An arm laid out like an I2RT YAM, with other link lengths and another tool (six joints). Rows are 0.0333 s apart.
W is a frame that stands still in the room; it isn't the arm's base.
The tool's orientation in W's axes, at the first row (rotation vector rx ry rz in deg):
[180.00 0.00 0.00]
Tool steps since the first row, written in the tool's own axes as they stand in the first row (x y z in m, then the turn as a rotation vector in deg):
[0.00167 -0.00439 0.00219 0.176 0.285 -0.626]
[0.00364 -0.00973 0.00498 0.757 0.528 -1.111]
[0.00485 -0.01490 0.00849 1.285 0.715 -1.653]
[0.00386 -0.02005 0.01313 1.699 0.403 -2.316]
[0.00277 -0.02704 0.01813 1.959 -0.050 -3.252]
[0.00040 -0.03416 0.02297 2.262 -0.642 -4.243]
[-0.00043 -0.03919 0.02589 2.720 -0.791 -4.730]
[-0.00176 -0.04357 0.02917 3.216 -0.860 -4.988]
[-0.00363 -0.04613 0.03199 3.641 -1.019 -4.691]
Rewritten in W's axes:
[0.00167 0.00439 -0.00219 0.176 -0.285 0.626]
[0.00364 0.00973 -0.00498 0.757 -0.528 1.111]
[0.00485 0.01490 -0.00849 1.285 -0.715 1.653]
[0.00386 0.02005 -0.01313 1.699 -0.403 2.316]
[0.00277 0.02704 -0.01813 1.959 0.050 3.252]
[0.00040 0.03416 -0.02297 2.262 0.642 4.243]
[-0.00043 0.03919 -0.02589 2.720 0.791 4.730]
[-0.00176 0.04357 -0.02917 3.216 0.860 4.988]
[-0.00363 0.04613 -0.03199 3.641 1.019 4.691]

